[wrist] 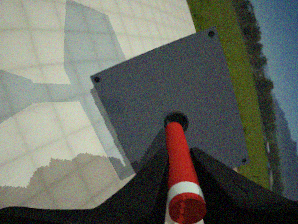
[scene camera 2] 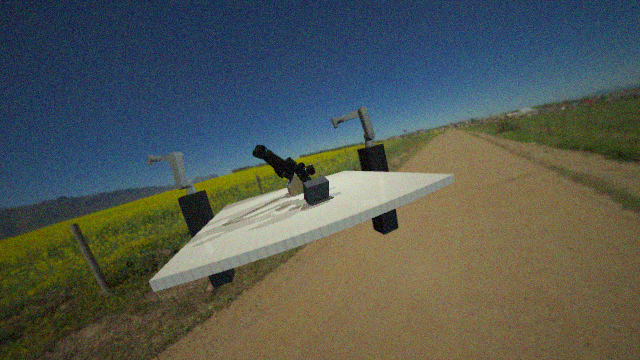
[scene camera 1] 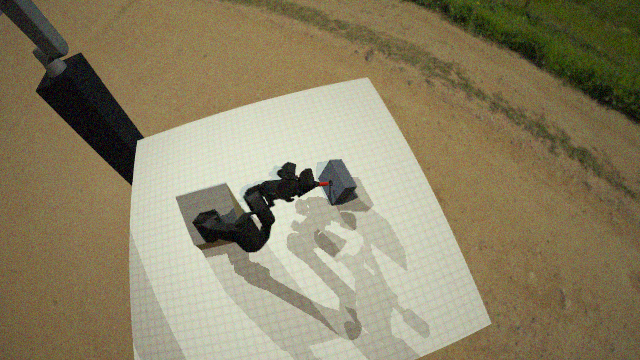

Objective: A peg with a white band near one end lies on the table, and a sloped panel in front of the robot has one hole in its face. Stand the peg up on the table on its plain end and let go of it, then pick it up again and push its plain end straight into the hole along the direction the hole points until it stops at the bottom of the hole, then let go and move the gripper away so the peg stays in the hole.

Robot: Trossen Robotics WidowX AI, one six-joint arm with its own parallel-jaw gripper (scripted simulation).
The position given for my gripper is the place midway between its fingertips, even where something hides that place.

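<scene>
My gripper [scene camera 1: 318, 184] is holding a red peg.
</scene>
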